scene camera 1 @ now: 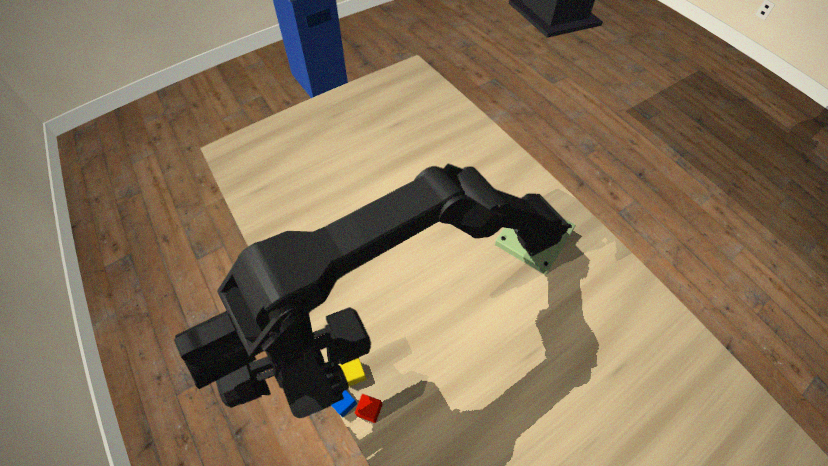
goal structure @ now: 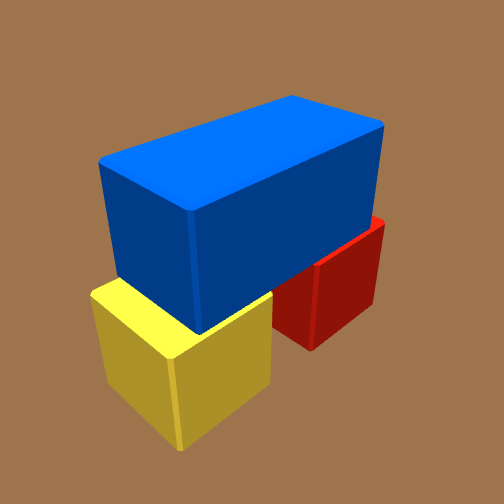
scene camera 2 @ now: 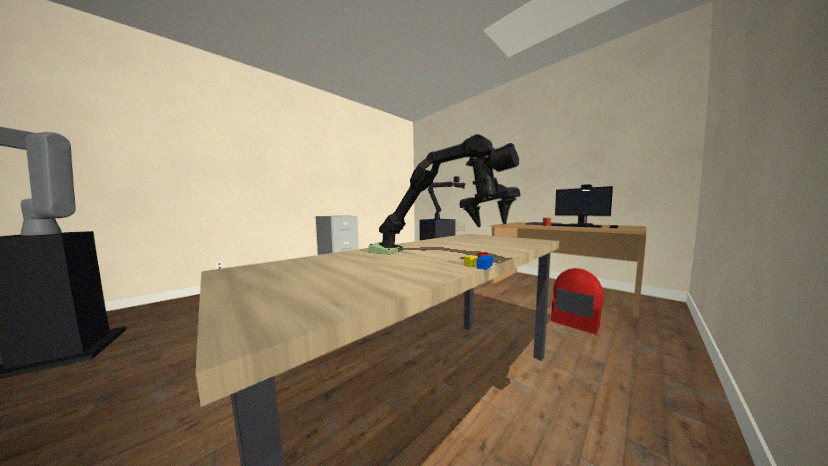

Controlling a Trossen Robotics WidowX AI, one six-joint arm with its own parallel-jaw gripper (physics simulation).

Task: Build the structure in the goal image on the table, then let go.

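Places are measured from the arm's base along level axes (x ahead, y left, z up), in metres.
Pixels of known places: gripper, fingertip midpoint: (scene camera 2: pixel 491 225); arm's base, origin of the base link: (scene camera 1: pixel 535 236) (scene camera 2: pixel 387 245).
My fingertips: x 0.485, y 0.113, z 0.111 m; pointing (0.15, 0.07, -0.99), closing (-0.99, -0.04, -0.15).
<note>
For each thing: its middle in the pictures, then the offset to it from my fingertips. Level surfaces: height alone.
- yellow block, body centre: (scene camera 1: pixel 353 371) (scene camera 2: pixel 470 260) 0.121 m down, 0.068 m back, 0.016 m right
- red block, body centre: (scene camera 1: pixel 369 408) (scene camera 2: pixel 483 258) 0.121 m down, 0.070 m back, 0.051 m left
- blue block, body centre: (scene camera 1: pixel 335 394) (scene camera 2: pixel 484 262) 0.121 m down, 0.028 m back, 0.008 m left
- wooden table, its level: 0.138 m down
A yellow block (scene camera 1: pixel 353 371) (scene camera 2: pixel 469 261), a red block (scene camera 1: pixel 368 408) (scene camera 2: pixel 482 254) and a blue block (scene camera 1: pixel 344 403) (scene camera 2: pixel 484 262) sit close together on the wooden table (scene camera 1: pixel 405 115) (scene camera 2: pixel 324 289), near its long edge. The blue block lies on the table at the edge side of the other two; the arm partly hides it in scene camera 1. In scene camera 2 it partly hides the red one. My gripper (scene camera 1: pixel 298 370) (scene camera 2: pixel 491 224) is open and empty, fingers pointing down, above the blocks. Its fingertips are hidden in scene camera 1.
The arm's green base plate (scene camera 1: pixel 509 243) (scene camera 2: pixel 382 248) sits at the opposite long edge of the table. A blue cabinet (scene camera 1: pixel 315 52) stands beyond the table's end. A desk (scene camera 2: pixel 579 236) with a monitor (scene camera 2: pixel 583 202) and a red rounded object (scene camera 2: pixel 577 289) stand beyond the table.
</note>
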